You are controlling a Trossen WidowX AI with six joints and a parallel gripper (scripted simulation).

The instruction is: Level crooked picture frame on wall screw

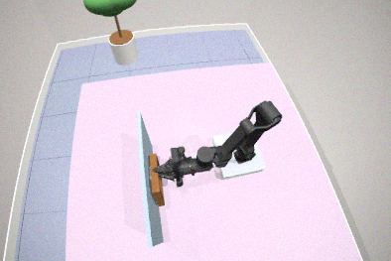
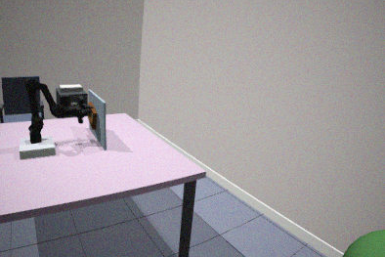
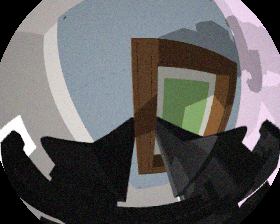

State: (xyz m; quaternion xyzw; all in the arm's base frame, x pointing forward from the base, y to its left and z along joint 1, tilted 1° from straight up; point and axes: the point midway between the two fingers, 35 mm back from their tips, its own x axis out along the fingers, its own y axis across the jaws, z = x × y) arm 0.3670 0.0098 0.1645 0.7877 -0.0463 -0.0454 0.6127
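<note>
Right now my gripper tip is 1 cm short of the brown wooden picture frame, 2 cm to the right of it and 5 cm above it. The rest, counted from my gripper tip: wall panel (2 cm ahead, 2 cm to the left, 6 cm below).
</note>
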